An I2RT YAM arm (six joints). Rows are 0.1 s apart.
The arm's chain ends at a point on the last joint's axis. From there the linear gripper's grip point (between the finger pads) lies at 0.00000 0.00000 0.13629 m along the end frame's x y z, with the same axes.
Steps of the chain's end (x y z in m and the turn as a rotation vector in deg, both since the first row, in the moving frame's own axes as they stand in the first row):
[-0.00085 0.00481 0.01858 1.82 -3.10 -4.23]
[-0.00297 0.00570 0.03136 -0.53 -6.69 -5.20]
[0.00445 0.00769 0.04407 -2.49 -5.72 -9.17]
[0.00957 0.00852 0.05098 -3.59 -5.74 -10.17]
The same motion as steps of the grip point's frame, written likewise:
[-0.00837 0.00076 0.01831 1.82 -3.10 -4.23]
[-0.01877 0.00768 0.03043 -0.53 -6.69 -5.20]
[-0.00860 0.01466 0.04326 -2.49 -5.72 -9.17]
[-0.00323 0.01820 0.05003 -3.59 -5.74 -10.17]

